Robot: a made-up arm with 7 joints. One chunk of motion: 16 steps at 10 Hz.
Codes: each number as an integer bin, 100 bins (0 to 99) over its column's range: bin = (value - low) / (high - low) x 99, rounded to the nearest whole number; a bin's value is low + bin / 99 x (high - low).
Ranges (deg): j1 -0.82..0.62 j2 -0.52..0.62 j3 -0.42..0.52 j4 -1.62..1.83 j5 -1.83..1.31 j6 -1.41..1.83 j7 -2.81..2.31
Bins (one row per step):
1: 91 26 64 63 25 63 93
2: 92 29 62 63 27 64 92
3: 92 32 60 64 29 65 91
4: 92 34 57 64 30 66 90
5: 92 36 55 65 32 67 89
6: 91 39 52 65 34 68 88
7: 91 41 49 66 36 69 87
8: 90 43 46 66 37 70 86
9: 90 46 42 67 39 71 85
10: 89 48 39 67 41 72 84
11: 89 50 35 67 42 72 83
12: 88 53 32 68 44 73 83
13: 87 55 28 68 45 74 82
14: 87 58 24 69 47 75 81
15: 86 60 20 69 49 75 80
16: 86 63 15 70 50 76 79
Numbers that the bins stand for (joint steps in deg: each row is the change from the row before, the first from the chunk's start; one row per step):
1: 0.504 -0.221 0.188 0.575 -1.037 0.652 2.000
2: 0.518 -0.186 0.169 0.575 -0.974 0.685 1.948
3: 0.518 -0.152 0.150 0.610 -0.910 0.717 1.896
4: 0.518 -0.128 0.121 0.610 -0.878 0.750 1.845
5: 0.518 -0.105 0.102 0.645 -0.815 0.783 1.793
6: 0.504 -0.071 0.074 0.645 -0.752 0.815 1.741
7: 0.504 -0.048 0.045 0.680 -0.688 0.848 1.689
8: 0.489 -0.025 0.017 0.680 -0.656 0.881 1.638
9: 0.489 0.010 -0.021 0.715 -0.593 0.914 1.586
10: 0.475 0.033 -0.050 0.715 -0.530 0.946 1.534
11: 0.475 0.056 -0.088 0.715 -0.498 0.946 1.483
12: 0.460 0.090 -0.116 0.750 -0.434 0.979 1.483
13: 0.445 0.113 -0.154 0.750 -0.403 1.012 1.431
14: 0.445 0.148 -0.192 0.785 -0.339 1.045 1.379
15: 0.431 0.171 -0.230 0.785 -0.276 1.045 1.327
16: 0.431 0.205 -0.278 0.819 -0.244 1.077 1.276

